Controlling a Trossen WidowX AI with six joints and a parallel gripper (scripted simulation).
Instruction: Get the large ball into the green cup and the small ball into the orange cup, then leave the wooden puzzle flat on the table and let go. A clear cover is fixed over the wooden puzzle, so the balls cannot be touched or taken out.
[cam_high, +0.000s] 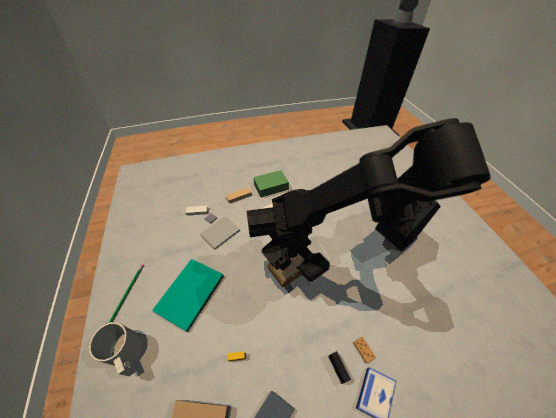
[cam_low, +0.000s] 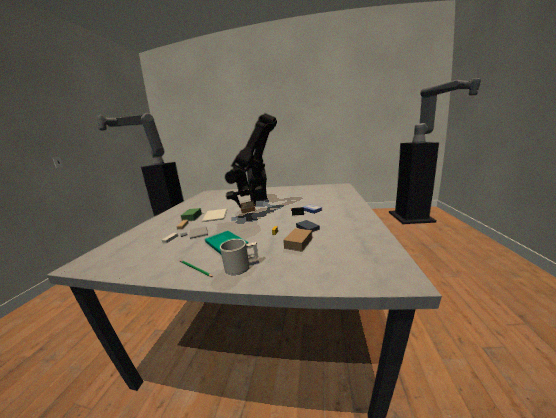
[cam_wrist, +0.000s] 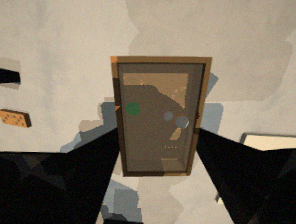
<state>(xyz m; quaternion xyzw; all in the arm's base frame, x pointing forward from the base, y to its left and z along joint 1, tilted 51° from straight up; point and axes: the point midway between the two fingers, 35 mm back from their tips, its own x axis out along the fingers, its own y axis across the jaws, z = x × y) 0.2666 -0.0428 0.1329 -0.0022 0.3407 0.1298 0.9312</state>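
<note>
The wooden puzzle is 1 cm ahead of my hand, 1 cm to the left of it and 3 cm below it. The rest, counted from my hand: yellow block 20 cm ahead, 16 cm to the left, 8 cm below; black block 1 cm behind, 26 cm to the left, 7 cm below; cream pad 6 cm behind, 22 cm to the right, 9 cm below.
</note>
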